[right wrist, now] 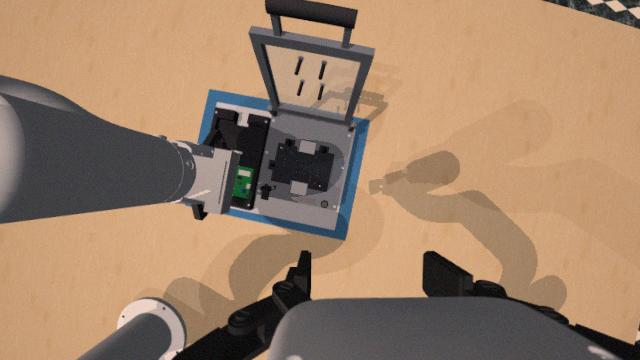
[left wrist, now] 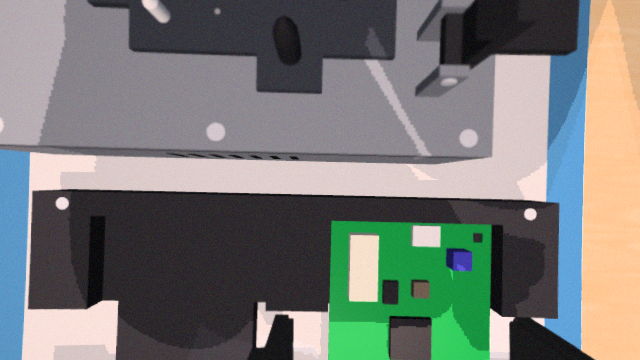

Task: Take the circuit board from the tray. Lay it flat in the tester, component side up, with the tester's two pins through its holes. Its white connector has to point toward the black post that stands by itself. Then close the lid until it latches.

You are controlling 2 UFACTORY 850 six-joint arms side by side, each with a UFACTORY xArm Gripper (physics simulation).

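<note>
The green circuit board lies component side up in the black tray, at its right end in the left wrist view. A long cream-white block and a smaller white block sit on it. My left gripper is open, its fingers apart from the board's two sides; the fingertips' height is unclear. The grey tester has a black post on a tab and a white pin. Its lid stands raised. My right gripper is open and empty, away from the tester.
A black latch stands at the tester's edge. The tester and tray rest on a blue-edged mat on the wooden table. The left arm reaches over the tray's side.
</note>
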